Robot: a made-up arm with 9 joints. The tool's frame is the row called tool. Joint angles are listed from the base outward.
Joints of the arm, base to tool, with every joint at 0 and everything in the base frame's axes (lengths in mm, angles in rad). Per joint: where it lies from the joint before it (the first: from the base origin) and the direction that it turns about. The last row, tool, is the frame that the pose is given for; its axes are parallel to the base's.
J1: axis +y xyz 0 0 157.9
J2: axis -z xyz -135.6 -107.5 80
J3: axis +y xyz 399.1 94 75.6
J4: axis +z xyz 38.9 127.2 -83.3
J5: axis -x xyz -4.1 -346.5 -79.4
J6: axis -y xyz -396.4 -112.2 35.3
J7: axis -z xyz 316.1 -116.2 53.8
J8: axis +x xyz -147 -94.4 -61.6
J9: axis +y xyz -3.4 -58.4 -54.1
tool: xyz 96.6 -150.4 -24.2
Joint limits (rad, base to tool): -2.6..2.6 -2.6..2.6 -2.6..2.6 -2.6..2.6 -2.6..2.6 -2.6..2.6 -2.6..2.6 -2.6..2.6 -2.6..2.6
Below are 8 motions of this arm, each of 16 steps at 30 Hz.
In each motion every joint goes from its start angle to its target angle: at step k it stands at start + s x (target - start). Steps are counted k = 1, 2, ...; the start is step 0. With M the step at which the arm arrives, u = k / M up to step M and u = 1 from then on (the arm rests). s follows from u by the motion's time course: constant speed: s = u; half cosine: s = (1 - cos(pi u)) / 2; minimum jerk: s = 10 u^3 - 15 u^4 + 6 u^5.
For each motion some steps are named. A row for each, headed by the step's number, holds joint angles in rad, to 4 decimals.
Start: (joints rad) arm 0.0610 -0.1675 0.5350 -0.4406 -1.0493 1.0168 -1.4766 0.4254 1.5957
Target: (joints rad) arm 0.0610 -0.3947 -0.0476 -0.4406 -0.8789 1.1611 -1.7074 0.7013 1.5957
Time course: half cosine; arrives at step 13
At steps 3, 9, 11, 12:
3: 0.0610 -0.1961 0.4617 -0.4406 -1.0279 1.0349 -1.5056 0.4601 1.5957
9: 0.0610 -0.3456 0.0782 -0.4406 -0.9157 1.1299 -1.6576 0.6417 1.5957
11: 0.0610 -0.3817 -0.0142 -0.4406 -0.8887 1.1528 -1.6942 0.6855 1.5957
12: 0.0610 -0.3914 -0.0391 -0.4406 -0.8814 1.1590 -1.7040 0.6973 1.5957

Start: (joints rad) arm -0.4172 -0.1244 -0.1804 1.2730 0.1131 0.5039 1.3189 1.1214 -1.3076
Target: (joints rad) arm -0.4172 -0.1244 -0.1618 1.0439 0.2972 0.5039 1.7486 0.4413 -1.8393
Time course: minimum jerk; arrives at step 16
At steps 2, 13, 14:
2: -0.4172 -0.1244 -0.1801 1.2693 0.1161 0.5039 1.3258 1.1105 -1.3161
13: -0.4172 -0.1244 -0.1627 1.0551 0.2882 0.5039 1.7276 0.4745 -1.8134
14: -0.4172 -0.1244 -0.1621 1.0476 0.2942 0.5039 1.7417 0.4522 -1.8308

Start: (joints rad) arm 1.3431 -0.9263 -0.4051 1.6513 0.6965 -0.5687 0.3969 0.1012 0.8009
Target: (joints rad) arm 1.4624 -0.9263 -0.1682 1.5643 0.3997 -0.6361 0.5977 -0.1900 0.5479
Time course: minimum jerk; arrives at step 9
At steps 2, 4, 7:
2: 1.3522 -0.9263 -0.3870 1.6447 0.6738 -0.5739 0.4122 0.0789 0.7816
4: 1.3904 -0.9263 -0.3111 1.6168 0.5788 -0.5954 0.4766 -0.0143 0.7005
7: 1.4533 -0.9263 -0.1863 1.5709 0.4224 -0.6309 0.5824 -0.1677 0.5672

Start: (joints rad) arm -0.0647 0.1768 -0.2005 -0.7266 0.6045 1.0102 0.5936 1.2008 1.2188
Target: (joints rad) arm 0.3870 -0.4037 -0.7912 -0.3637 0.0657 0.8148 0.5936 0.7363 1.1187
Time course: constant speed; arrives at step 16
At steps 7, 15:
7: 0.1329 -0.0772 -0.4589 -0.5678 0.3688 0.9247 0.5936 0.9976 1.1750
15: 0.3588 -0.3674 -0.7543 -0.3864 0.0994 0.8270 0.5936 0.7653 1.1250

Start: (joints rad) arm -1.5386 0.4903 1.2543 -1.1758 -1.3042 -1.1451 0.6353 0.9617 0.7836
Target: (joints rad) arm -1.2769 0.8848 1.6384 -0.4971 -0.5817 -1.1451 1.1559 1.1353 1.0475
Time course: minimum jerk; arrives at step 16
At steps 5, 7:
5: -1.4915 0.5613 1.3234 -1.0536 -1.1741 -1.1451 0.7290 0.9929 0.8311
7: -1.4381 0.6418 1.4018 -0.9152 -1.0267 -1.1451 0.8352 1.0284 0.8849

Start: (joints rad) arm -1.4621 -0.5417 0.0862 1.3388 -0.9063 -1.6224 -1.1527 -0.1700 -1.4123
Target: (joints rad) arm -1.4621 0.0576 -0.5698 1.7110 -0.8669 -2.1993 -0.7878 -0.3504 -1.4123
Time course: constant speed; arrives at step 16
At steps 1, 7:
1: -1.4621 -0.5042 0.0452 1.3621 -0.9038 -1.6585 -1.1299 -0.1813 -1.4123
7: -1.4621 -0.2795 -0.2008 1.5016 -0.8891 -1.8748 -0.9931 -0.2489 -1.4123

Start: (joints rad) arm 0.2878 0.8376 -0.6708 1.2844 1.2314 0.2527 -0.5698 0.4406 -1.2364
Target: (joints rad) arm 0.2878 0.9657 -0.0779 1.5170 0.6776 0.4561 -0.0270 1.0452 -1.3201
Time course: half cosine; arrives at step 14
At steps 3, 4, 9, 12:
3: 0.2878 0.8516 -0.6061 1.3098 1.1710 0.2749 -0.5106 0.5066 -1.2455
4: 0.2878 0.8617 -0.5592 1.3282 1.1271 0.2910 -0.4676 0.5544 -1.2522
9: 0.2878 0.9294 -0.2457 1.4512 0.8344 0.3985 -0.1806 0.8741 -1.2964
12: 0.2878 0.9594 -0.1073 1.5055 0.7050 0.4460 -0.0539 1.0153 -1.3160

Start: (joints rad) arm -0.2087 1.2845 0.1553 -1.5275 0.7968 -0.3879 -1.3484 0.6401 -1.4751
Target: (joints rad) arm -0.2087 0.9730 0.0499 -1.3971 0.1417 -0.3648 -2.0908 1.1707 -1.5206
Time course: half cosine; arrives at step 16
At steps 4, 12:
4: -0.2087 1.2389 0.1399 -1.5084 0.7009 -0.3845 -1.4571 0.7178 -1.4818
12: -0.2087 1.0186 0.0653 -1.4162 0.2376 -0.3682 -1.9821 1.0930 -1.5139

